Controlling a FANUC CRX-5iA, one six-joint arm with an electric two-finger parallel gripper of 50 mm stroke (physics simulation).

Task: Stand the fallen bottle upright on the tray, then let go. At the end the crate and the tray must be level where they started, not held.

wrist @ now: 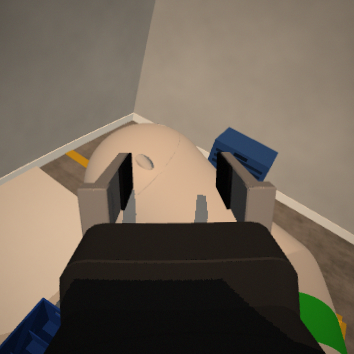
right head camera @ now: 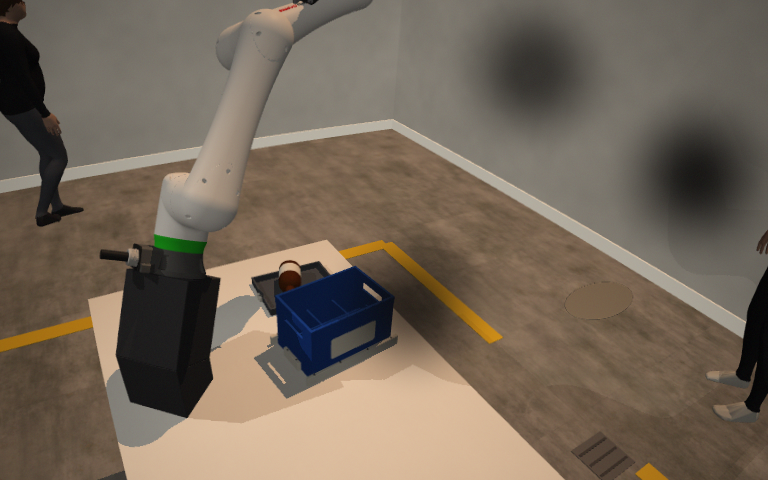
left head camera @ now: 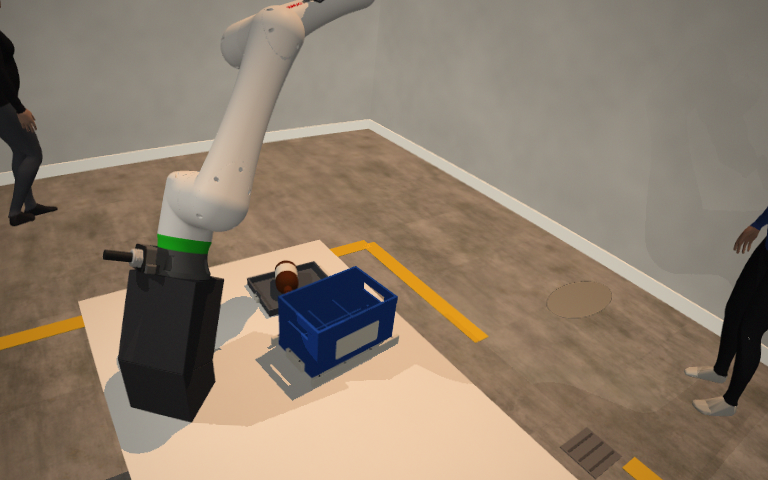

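Pixels of known places: gripper, between the fingertips: (wrist: 174,169); arm's base, origin of its link: (right head camera: 175,273) (left head camera: 179,274).
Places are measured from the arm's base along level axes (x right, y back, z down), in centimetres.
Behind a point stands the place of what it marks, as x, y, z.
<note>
The brown bottle (left head camera: 287,278) @(-16.3, -37.2, 23.0) (right head camera: 289,276) @(-16.9, -37.4, 22.8) with a white label lies on its side on the dark grey tray (left head camera: 262,301) @(-14.9, -27.8, 28.0) (right head camera: 266,300) @(-14.5, -28.3, 27.8), its neck toward the crate. The blue crate (left head camera: 300,350) @(13.9, -26.2, 24.4) (right head camera: 297,348) @(14.3, -26.2, 23.8) stands upright and level beside the tray and hides part of it; a corner of the crate (wrist: 42,325) @(20.3, -30.8, 28.6) also shows at the lower left of the wrist view. My gripper (wrist: 174,169) @(-10.7, -34.9, -62.4) is open and empty. It is high above the table, and its fingers are out of sight in both head views. The bottle and the tray do not show in the wrist view.
My arm (left head camera: 243,124) @(6.5, -15.4, -37.4) (right head camera: 232,124) @(6.4, -15.7, -37.9) rises from a black pedestal (left head camera: 164,339) @(12.4, 8.1, 7.8) (right head camera: 161,339) @(13.1, 7.7, 8.3) on the table (left head camera: 351,435) @(41.0, -25.8, 30.3) (right head camera: 339,435) @(40.9, -25.0, 30.3), left of the crate. A flat pale base lies under the crate. People stand at the left and right, off the table. A blue box (wrist: 247,150) shows behind the fingers.
</note>
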